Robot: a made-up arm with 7 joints.
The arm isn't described. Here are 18 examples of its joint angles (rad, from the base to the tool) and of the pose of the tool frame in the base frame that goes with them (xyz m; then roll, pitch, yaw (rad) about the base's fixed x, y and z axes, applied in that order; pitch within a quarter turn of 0, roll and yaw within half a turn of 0).
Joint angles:
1: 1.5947 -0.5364 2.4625 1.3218 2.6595 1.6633 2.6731
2: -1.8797 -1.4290 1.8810 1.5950 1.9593 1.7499 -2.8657
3: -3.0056 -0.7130 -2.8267 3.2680 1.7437 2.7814 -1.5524
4: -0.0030 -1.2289 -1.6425 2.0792 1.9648 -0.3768 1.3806
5: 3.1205 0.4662 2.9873 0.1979 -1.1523 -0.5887 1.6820
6: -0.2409 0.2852 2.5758 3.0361 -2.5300 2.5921 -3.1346
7: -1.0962 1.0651 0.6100 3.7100 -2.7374 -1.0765 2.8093
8: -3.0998 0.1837 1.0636 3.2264 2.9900 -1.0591 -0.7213
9: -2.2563 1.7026 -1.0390 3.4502 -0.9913 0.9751 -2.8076
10: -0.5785 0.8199 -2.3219 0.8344 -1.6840 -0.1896 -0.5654
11: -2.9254 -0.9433 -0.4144 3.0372 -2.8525 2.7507 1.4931
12: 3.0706 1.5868 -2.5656 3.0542 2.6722 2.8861 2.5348
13: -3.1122 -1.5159 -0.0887 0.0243 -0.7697 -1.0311 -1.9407
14: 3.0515 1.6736 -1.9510 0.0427 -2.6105 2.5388 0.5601
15: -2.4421 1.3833 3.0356 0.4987 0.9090 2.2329 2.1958
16: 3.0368 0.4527 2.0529 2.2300 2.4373 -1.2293 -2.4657
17: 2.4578 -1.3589 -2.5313 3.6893 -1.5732 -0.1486 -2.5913
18: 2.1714 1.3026 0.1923 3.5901 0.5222 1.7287 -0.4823
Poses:
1: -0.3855 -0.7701 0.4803 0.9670 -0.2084 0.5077
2: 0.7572 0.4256 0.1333 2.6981 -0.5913 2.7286
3: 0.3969 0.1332 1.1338 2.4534 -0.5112 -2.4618
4: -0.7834 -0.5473 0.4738 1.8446 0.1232 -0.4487
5: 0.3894 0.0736 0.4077 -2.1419 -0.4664 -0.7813
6: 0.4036 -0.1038 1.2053 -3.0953 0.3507 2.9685
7: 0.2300 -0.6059 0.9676 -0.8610 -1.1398 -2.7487
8: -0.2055 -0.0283 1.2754 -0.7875 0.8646 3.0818
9: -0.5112 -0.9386 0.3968 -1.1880 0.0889 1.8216
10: -0.4399 -0.3353 0.6435 2.1214 1.1682 -0.9100
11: 0.8048 0.1494 0.7695 2.6832 -0.0859 -1.3350
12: -0.8708 0.0301 0.2042 2.0249 -0.7979 1.0875
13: -0.1288 -0.0858 0.6696 0.2543 0.8339 -1.9857
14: 0.0858 0.2646 0.5687 -1.2024 -0.2812 1.0324
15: 0.0383 0.1476 0.6977 2.4024 0.6661 -1.2987
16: -0.2526 -0.4058 1.0652 -2.2694 -0.8602 -2.7167
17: 0.5334 -0.6066 0.9413 -0.3530 0.7711 -1.4071
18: -0.5104 0.7015 0.8506 -2.8257 -0.8279 2.7524
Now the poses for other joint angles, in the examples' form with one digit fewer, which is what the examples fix.
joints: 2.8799 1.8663 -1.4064 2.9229 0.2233 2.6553 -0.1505
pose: -0.746 0.368 0.061 1.400 0.572 1.453
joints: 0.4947 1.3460 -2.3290 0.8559 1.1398 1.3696 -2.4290
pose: 0.196 -0.465 0.717 2.550 0.237 0.362
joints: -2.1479 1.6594 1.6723 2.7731 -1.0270 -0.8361 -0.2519
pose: -0.511 -0.867 0.422 -0.698 -0.770 1.654
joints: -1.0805 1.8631 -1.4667 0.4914 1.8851 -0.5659 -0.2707
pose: -0.388 -0.147 0.490 0.159 -0.786 -0.865
